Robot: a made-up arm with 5 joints. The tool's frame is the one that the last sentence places.
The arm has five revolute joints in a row. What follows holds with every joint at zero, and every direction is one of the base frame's. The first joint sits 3 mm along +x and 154 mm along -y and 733 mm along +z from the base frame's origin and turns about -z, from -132.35 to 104.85 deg. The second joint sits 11 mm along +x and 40 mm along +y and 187 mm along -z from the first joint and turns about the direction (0.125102, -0.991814, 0.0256), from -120.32 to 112.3 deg. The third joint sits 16 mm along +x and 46 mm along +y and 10 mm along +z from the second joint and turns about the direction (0.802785, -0.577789, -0.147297), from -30.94 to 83.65 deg. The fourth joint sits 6 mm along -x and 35 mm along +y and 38 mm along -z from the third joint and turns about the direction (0.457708, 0.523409, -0.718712), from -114.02 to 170.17 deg. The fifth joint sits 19 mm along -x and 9 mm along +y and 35 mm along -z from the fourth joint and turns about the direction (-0.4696, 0.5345, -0.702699), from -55.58 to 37.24 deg. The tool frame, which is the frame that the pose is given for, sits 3 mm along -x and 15 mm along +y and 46 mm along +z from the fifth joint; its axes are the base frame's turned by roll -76.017, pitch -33.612 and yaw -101.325 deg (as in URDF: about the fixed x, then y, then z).
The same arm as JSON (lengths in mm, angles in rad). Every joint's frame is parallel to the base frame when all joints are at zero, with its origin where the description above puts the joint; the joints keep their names.
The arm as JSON. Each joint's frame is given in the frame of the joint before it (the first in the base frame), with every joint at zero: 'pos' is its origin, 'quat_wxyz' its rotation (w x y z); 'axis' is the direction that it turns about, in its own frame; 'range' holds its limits. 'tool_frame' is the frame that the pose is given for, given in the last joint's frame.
{"length_unit": "mm", "angle_unit": "rad", "joints": [{"joint": "joint 1", "pos": [3.0, -154.0, 733.0], "quat_wxyz": [1.0, 0.0, 0.0, 0.0], "axis": "-z", "range": [-2.3099, 1.83]}, {"joint": "joint 2", "pos": [11.0, 40.0, -187.0], "quat_wxyz": [1.0, 0.0, 0.0, 0.0], "axis": [0.125102, -0.991814, 0.0256], "range": [-2.1, 1.96]}, {"joint": "joint 3", "pos": [16.0, 46.0, 10.0], "quat_wxyz": [1.0, 0.0, 0.0, 0.0], "axis": [0.802785, -0.577789, -0.147297], "range": [-0.54, 1.46]}, {"joint": "joint 4", "pos": [-6.0, 35.0, -38.0], "quat_wxyz": [1.0, 0.0, 0.0, 0.0], "axis": [0.457708, 0.523409, -0.718712], "range": [-1.99, 2.97]}, {"joint": "joint 5", "pos": [-19.0, 9.0, -35.0], "quat_wxyz": [1.0, 0.0, 0.0, 0.0], "axis": [-0.4696, 0.5345, -0.702699], "range": [-0.9701, 0.65]}], "tool_frame": {"pos": [-3.0, 15.0, 46.0], "quat_wxyz": [0.340418, -0.549859, 0.31151, -0.696227]}}
